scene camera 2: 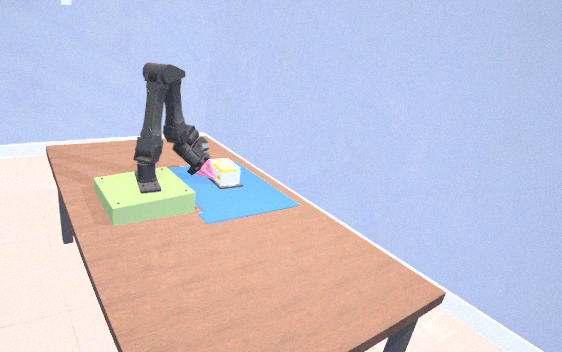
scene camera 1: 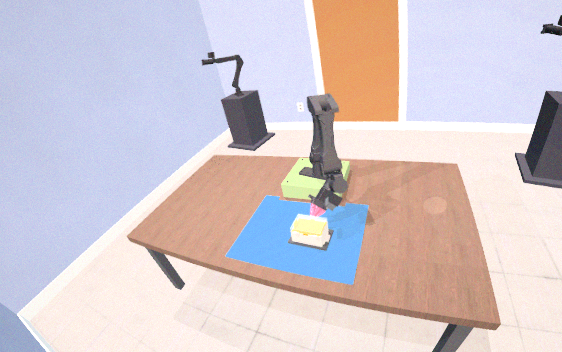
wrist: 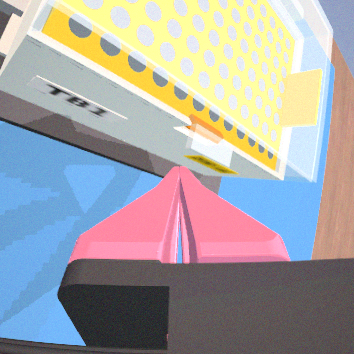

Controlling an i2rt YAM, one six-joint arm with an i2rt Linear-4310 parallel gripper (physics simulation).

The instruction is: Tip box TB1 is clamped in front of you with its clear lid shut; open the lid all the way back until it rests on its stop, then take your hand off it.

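Tip box TB1 sits in a dark clamp base on the blue mat. Its clear lid is down over the yellow perforated rack. A clear tab stands out from the lid's front edge, above a small yellow-and-black mark on the front wall. My gripper is shut, its pink fingertips together and empty. In the wrist view the tips are just below the tab at the front wall; whether they touch is unclear.
The blue mat lies on the brown table. The arm stands on a green block behind the mat. Dark pedestals with other arms stand on the floor beyond the table.
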